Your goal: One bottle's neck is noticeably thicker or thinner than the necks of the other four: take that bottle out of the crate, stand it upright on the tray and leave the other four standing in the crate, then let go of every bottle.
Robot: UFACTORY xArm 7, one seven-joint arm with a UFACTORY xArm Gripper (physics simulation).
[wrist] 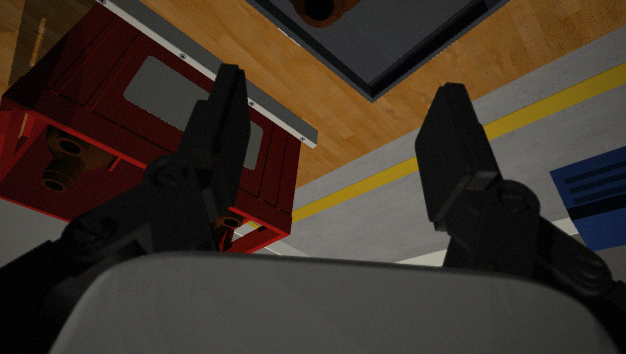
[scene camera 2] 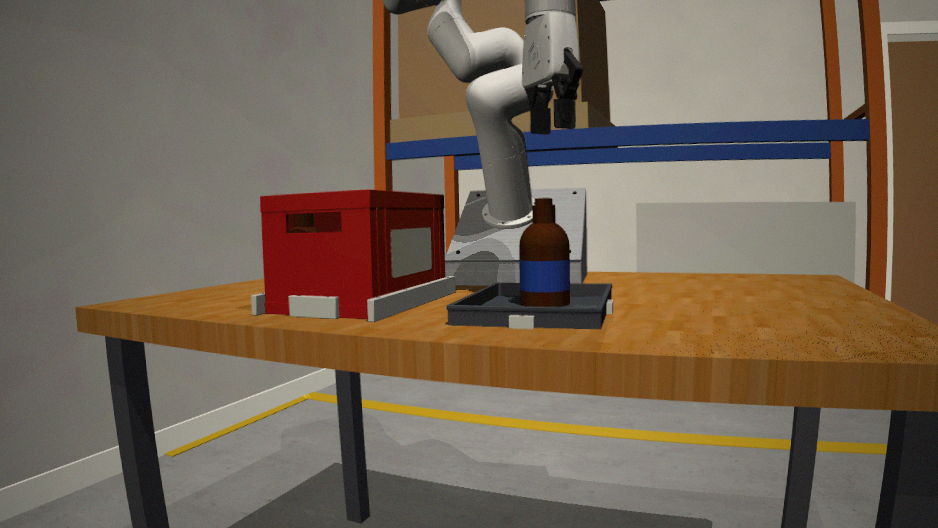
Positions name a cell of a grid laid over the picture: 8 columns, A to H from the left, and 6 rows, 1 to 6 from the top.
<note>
In view: the gripper (scene camera 2: E2) and a pale crate rail (scene camera 2: D4).
The gripper shows as well in the wrist view (wrist: E2).
</note>
